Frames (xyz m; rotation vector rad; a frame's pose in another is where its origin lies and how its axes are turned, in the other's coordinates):
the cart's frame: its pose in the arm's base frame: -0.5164 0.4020 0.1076 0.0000 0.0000 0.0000
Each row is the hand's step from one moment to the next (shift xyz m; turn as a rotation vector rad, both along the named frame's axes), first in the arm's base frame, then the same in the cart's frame.
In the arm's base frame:
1: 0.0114 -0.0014 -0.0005 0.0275 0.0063 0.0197
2: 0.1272 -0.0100 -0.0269 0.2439 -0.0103 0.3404
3: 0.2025 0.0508 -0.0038 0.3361 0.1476 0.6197
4: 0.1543 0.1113 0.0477 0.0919 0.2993 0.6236
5: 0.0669 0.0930 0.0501 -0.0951 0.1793 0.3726
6: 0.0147 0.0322 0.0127 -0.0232 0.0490 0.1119
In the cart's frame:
1: 0.0114 -0.0014 -0.0005 0.0275 0.0063 0.0197
2: 0.1272 -0.0100 -0.0269 0.2439 -0.0103 0.3404
3: 0.2025 0.0508 -0.0038 0.3361 0.1476 0.6197
4: 0.1543 0.1113 0.0477 0.0919 0.2993 0.6236
5: 0.0669 0.0930 0.0501 -0.0951 0.1793 0.3726
6: 0.0147 0.0322 0.0127 -0.0232 0.0490 0.1119

